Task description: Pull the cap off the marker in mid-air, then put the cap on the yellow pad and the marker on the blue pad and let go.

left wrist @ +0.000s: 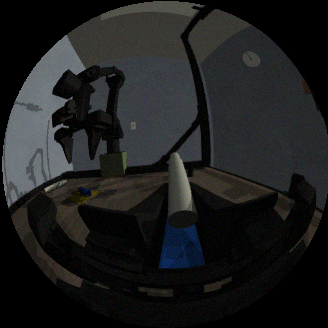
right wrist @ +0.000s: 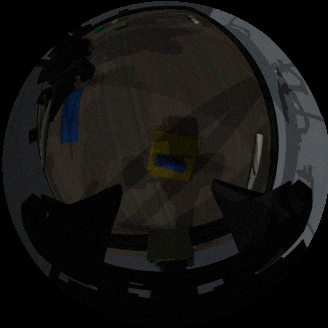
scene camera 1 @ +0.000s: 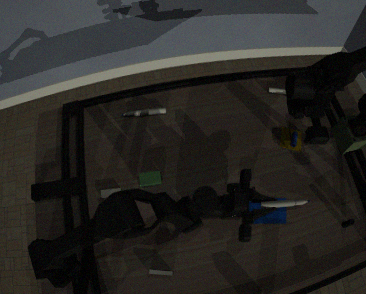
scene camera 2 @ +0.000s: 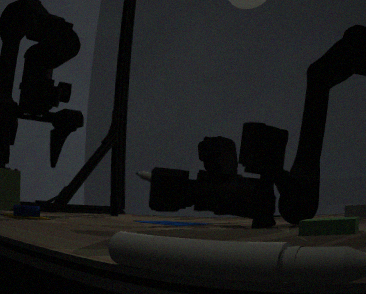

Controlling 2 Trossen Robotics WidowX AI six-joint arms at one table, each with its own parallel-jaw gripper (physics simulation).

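Places are measured from the left arm's base along level axes (x ahead, y left, z up), in millimetres.
Pixels of known places: left gripper, fingertip midpoint: (left wrist: 177, 186) (right wrist: 48, 122) (scene camera 1: 277, 204); right gripper, fingertip midpoint: (left wrist: 79, 161) (right wrist: 166, 187) (scene camera 1: 302, 128) (scene camera 2: 30, 165); left arm's base, link origin: (scene camera 1: 55, 263); right arm's base, link origin: (left wrist: 113, 152) (right wrist: 172, 264) (scene camera 1: 357, 127).
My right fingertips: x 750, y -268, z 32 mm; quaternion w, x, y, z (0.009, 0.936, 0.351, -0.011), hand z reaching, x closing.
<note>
For each thing: its middle in the pictures, then the offset to it from my right fingertips.
- blue cap, body centre: (right wrist: 169, 163) (scene camera 2: 26, 211) (left wrist: 84, 190) (scene camera 1: 294, 139) dy +2, dx +6, dz -77 mm
- yellow pad, body centre: (scene camera 2: 25, 216) (right wrist: 172, 156) (left wrist: 82, 194) (scene camera 1: 291, 138) dy +12, dx +4, dz -86 mm
- blue pad, body centre: (left wrist: 178, 241) (scene camera 2: 171, 223) (right wrist: 68, 115) (scene camera 1: 266, 210) dy -52, dx -242, dz -86 mm
- pale marker, body centre: (right wrist: 255, 166) (scene camera 1: 287, 91) (left wrist: 56, 184) dy +117, dx +159, dz -77 mm
- pen, body centre: (scene camera 2: 236, 262) (scene camera 1: 143, 112) dy +426, dx -238, dz -77 mm
- green block, body centre: (scene camera 2: 330, 226) (scene camera 1: 150, 178) dy +257, dx -380, dz -79 mm
- pale block, body centre: (scene camera 1: 111, 193) dy +310, dx -488, dz -80 mm
The blue cap (scene camera 1: 294, 139) (scene camera 2: 26, 210) (left wrist: 85, 191) (right wrist: 170, 163) lies on its side on the yellow pad (scene camera 1: 285, 143) (left wrist: 75, 199) (right wrist: 175, 143). The white, uncapped marker (scene camera 1: 284, 204) (scene camera 2: 145, 175) (left wrist: 179, 192) is held level above the blue pad (scene camera 1: 276, 218) (scene camera 2: 172, 223) (left wrist: 181, 247) (right wrist: 71, 116), its tip pointing away from the left arm. My left gripper (scene camera 1: 262, 206) is shut on the marker; in scene camera 2 its fingers hide most of the marker. My right gripper (right wrist: 166, 187) is open and empty, high above the yellow pad, with its fingers apart.
A pale marker (scene camera 1: 276, 91) (left wrist: 55, 186) (right wrist: 257, 155) lies beyond the yellow pad. Another pen (scene camera 1: 145, 113) lies at the upper left in scene camera 1. A green block (scene camera 1: 150, 178) (scene camera 2: 328, 226) and a pale block (scene camera 1: 110, 192) lie near the left arm. A dark frame borders the table.
</note>
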